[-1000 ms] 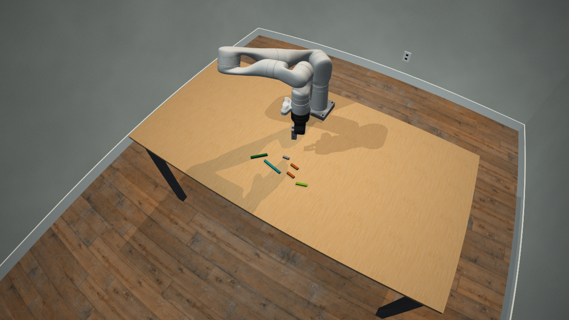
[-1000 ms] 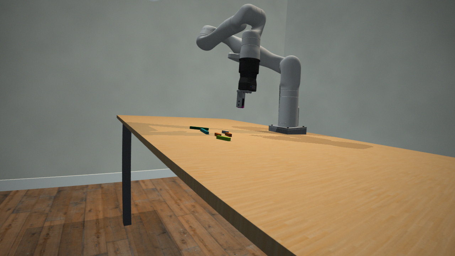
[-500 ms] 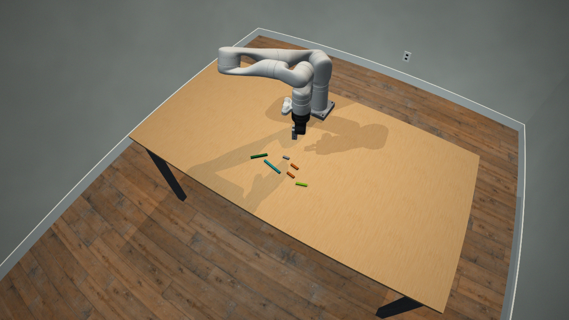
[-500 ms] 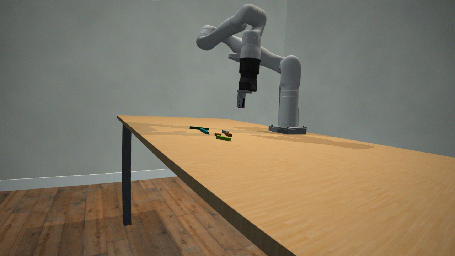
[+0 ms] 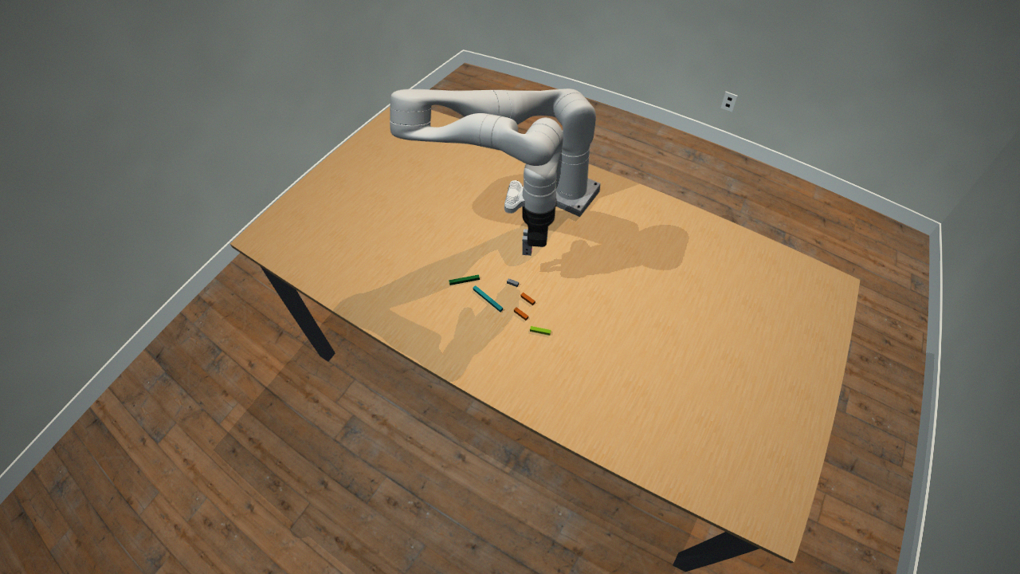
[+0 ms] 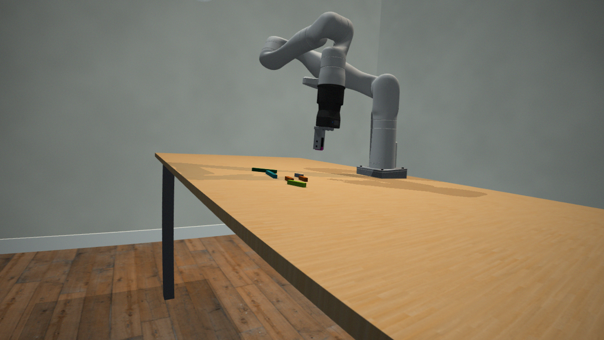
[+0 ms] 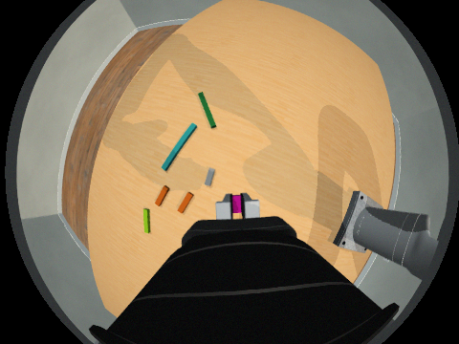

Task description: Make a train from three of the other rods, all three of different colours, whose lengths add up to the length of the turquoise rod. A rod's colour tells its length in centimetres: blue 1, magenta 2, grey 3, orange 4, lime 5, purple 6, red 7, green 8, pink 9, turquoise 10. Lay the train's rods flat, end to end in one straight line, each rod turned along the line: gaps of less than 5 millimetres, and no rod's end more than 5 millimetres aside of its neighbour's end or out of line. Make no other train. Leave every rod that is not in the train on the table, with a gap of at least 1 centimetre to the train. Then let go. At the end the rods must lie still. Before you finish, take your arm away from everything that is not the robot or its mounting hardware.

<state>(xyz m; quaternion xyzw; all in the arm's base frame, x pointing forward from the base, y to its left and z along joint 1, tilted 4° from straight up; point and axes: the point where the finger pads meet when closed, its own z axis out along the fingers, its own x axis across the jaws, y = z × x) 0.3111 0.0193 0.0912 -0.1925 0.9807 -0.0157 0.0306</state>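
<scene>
Now: the grey rod 10 cm below my hand, 5 cm ahead of it and 2 cm to the right of it. Round my hand: green rod (13 cm to the right, 10 cm below, 10 cm ahead); then turquoise rod (12 cm ahead, 10 cm below, 5 cm to the right); then magenta rod (1 cm below).
</scene>
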